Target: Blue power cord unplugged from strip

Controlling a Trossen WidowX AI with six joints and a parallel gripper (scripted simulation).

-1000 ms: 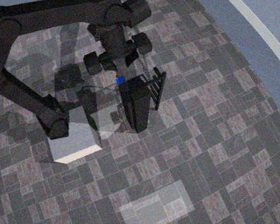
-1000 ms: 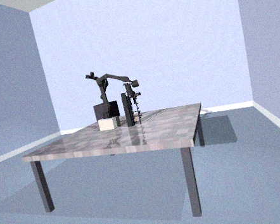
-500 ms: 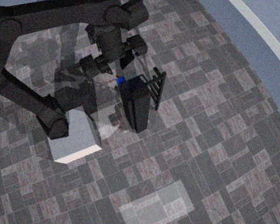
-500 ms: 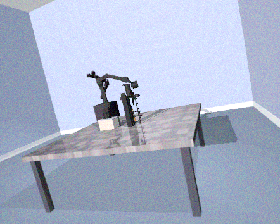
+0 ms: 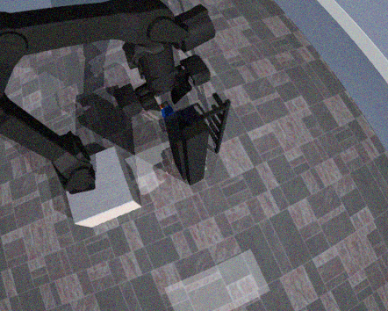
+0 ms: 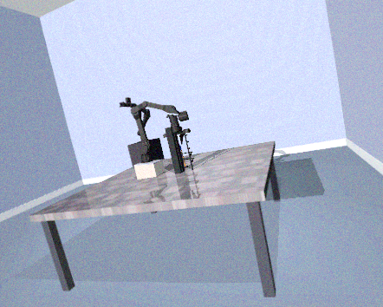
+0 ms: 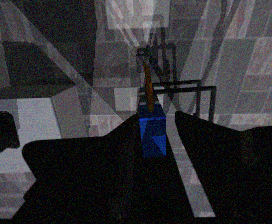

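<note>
Now: the blue plug 1 cm ahead of my gripper tip, 4 cm to the right of it and 1 cm below it.
</note>
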